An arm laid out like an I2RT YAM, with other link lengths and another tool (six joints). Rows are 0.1 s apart.
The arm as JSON. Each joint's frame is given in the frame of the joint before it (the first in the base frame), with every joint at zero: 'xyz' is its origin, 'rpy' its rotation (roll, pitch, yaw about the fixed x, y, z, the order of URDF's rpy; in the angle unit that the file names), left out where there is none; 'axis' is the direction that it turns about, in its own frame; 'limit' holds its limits. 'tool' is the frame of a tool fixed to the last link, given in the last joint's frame.
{
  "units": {
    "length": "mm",
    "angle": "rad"
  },
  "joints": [
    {
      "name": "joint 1",
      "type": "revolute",
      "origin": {
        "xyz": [
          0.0,
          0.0,
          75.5
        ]
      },
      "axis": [
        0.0,
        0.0,
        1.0
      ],
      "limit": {
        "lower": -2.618,
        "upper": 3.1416
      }
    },
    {
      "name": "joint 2",
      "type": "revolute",
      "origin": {
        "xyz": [
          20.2,
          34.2,
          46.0
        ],
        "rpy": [
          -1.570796,
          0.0,
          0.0
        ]
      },
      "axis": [
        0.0,
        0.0,
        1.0
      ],
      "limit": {
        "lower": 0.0,
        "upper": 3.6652
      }
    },
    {
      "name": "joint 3",
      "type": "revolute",
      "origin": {
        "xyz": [
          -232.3,
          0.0,
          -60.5
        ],
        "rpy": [
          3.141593,
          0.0,
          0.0
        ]
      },
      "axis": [
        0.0,
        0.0,
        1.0
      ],
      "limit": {
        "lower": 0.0,
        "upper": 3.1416
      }
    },
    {
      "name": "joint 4",
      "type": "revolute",
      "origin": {
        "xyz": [
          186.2,
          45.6,
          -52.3
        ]
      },
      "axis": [
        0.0,
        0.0,
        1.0
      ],
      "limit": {
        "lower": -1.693,
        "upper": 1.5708
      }
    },
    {
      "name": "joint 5",
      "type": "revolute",
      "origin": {
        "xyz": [
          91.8,
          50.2,
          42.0
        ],
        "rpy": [
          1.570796,
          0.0,
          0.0
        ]
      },
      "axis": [
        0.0,
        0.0,
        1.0
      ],
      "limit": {
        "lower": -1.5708,
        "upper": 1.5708
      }
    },
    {
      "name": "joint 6",
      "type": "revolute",
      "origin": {
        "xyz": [
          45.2,
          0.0,
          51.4
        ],
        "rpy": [
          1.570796,
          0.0,
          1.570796
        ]
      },
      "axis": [
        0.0,
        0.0,
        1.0
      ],
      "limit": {
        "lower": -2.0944,
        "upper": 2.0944
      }
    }
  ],
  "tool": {
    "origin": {
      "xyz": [
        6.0,
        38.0,
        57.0
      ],
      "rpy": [
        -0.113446,
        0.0,
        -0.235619
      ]
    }
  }
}
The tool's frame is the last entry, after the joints.
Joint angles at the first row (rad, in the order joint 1, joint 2, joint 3, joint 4, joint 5, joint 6):
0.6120, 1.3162, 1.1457, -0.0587, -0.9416, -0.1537
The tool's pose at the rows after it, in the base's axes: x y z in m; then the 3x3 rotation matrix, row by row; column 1 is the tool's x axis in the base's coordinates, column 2 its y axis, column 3 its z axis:
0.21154 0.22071 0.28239; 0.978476 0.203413 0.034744; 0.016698 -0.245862 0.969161; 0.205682 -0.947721 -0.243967
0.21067 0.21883 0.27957; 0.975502 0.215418 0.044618; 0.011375 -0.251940 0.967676; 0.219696 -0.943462 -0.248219
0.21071 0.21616 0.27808; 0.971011 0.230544 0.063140; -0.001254 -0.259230 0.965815; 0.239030 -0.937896 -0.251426
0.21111 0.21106 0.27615; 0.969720 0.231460 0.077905; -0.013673 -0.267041 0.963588; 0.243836 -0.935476 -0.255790
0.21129 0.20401 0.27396; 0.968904 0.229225 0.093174; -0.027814 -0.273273 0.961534; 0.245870 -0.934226 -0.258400
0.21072 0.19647 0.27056; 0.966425 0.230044 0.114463; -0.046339 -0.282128 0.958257; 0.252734 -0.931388 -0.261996
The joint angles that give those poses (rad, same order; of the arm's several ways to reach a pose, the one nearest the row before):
0.6121, 1.3052, 1.1192, -0.0434, -0.9345, -0.1591
0.6121, 1.2932, 1.1008, -0.0421, -0.9253, -0.1767
0.6097, 1.2790, 1.0858, -0.0432, -0.9105, -0.1963
0.5959, 1.2643, 1.0717, -0.0509, -0.9086, -0.2070
0.5748, 1.2445, 1.0521, -0.0573, -0.9134, -0.2149
0.5550, 1.2183, 1.0231, -0.0602, -0.9110, -0.2265

